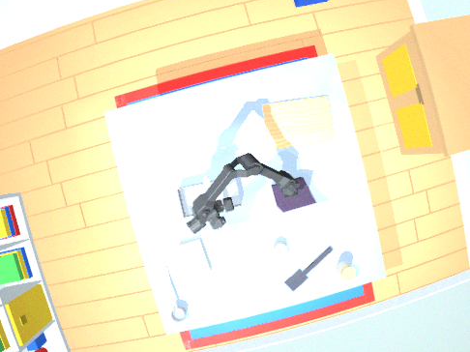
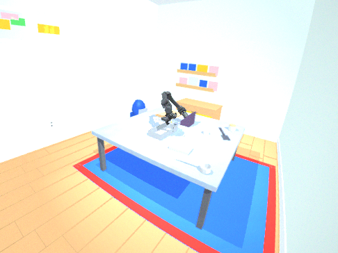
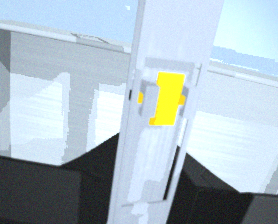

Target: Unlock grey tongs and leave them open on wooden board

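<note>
My gripper tip is 4 cm to the right of the yellow lock piece and 4 cm below it. From my gripper tip the other things lie so: roasting tin: 2 cm ahead, 4 cm to the right, 7 cm below; white slab: 19 cm ahead, 27 cm to the left, 8 cm below; wooden board: 53 cm behind, 30 cm to the right, 9 cm below.
</note>
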